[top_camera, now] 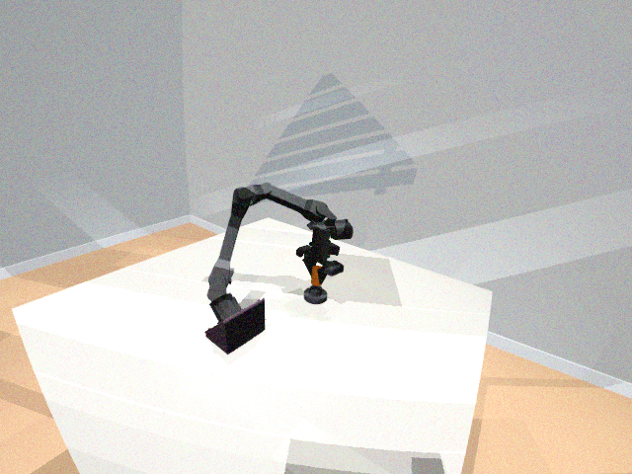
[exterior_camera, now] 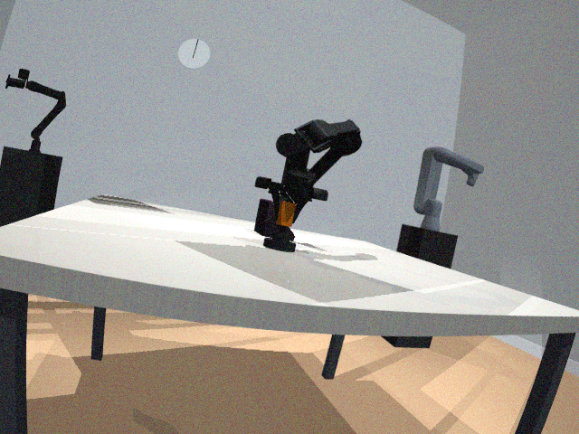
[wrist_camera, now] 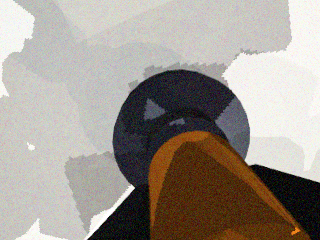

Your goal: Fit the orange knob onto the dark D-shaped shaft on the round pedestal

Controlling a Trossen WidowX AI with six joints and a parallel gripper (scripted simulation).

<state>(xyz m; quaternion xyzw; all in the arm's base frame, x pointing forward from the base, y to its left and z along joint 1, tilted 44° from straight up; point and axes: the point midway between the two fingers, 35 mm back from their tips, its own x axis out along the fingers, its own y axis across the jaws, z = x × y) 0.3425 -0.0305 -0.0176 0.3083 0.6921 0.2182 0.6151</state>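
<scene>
My gripper tip is 20 mm below the orange knob. Round my gripper tip: round dark pedestal 40 mm below.
</scene>
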